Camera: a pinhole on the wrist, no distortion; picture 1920 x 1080 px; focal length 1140.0 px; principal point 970.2 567.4 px. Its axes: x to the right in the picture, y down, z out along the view. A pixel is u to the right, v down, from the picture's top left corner.
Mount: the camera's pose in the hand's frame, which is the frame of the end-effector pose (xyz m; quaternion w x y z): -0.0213 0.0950 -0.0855 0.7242 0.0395 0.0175 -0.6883
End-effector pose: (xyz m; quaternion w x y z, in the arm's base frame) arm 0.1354 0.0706 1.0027 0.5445 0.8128 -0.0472 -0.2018
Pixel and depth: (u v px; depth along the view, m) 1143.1 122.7 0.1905
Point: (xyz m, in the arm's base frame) 0.0134 -0.0050 1.0404
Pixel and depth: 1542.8 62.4 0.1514
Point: 0.0332 0.0460 1.0120
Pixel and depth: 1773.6 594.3 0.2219
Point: 0.0643 -0.0003 0.8956
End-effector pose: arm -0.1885 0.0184 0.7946 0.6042 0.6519 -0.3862 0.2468
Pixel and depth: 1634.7 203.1 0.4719
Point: -0.1595 -0.3028 0.4725
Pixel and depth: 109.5 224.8 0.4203
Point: -0.6390 -0.2816 0.8245
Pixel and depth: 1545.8 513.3 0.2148
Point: -0.1996 -0.0928 0.7331
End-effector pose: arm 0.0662 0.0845 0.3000 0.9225 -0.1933 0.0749 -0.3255
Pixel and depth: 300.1 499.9 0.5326
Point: 0.3312 0.5402 0.5831
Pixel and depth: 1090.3 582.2 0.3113
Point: 0.1270 0.1950 0.4883
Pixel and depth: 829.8 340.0 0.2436
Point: 0.1057 0.2558 0.4037
